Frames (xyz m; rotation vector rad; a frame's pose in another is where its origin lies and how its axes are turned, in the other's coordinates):
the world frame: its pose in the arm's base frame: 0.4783 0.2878 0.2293 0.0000 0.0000 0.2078
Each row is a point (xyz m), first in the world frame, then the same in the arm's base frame.
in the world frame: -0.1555 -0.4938 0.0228
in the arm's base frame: 0.4280 -0.2275 0.2521
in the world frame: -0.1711 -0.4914 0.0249
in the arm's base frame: 0.4123 -0.2283 0.2542
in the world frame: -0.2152 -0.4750 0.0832
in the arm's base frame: 0.3657 -0.2214 0.3125
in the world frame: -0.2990 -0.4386 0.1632
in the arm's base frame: 0.2762 -0.2031 0.3925
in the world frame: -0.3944 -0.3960 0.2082
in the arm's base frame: 0.1741 -0.1810 0.4375
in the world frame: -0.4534 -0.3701 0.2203
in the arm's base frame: 0.1110 -0.1679 0.4496
